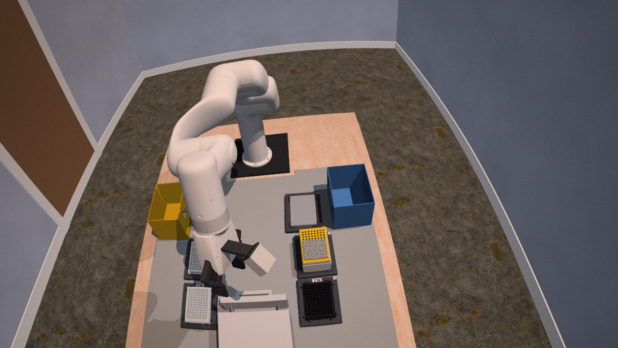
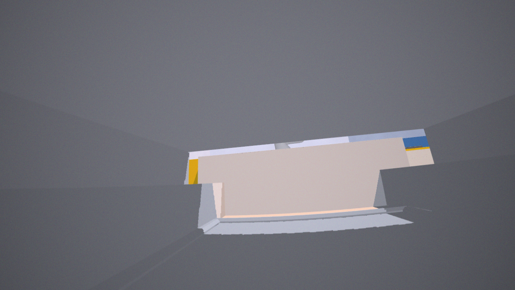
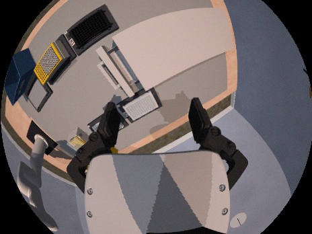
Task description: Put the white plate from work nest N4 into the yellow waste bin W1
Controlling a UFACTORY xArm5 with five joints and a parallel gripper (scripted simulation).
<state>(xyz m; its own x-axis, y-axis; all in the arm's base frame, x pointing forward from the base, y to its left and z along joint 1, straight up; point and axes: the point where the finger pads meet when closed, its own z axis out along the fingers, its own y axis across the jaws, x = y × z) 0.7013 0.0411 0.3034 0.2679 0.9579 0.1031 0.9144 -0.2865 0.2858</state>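
Right now my hand is 210 mm past the white plate, 200 mm to the left of it and 290 mm above it. From my hand the other things lie so: cooler drawer 70 mm ahead, 10 mm to the left, 280 mm below; then cooler 140 mm ahead, 20 mm to the left, 280 mm below; then black plate 60 mm behind, 190 mm to the left, 290 mm below.
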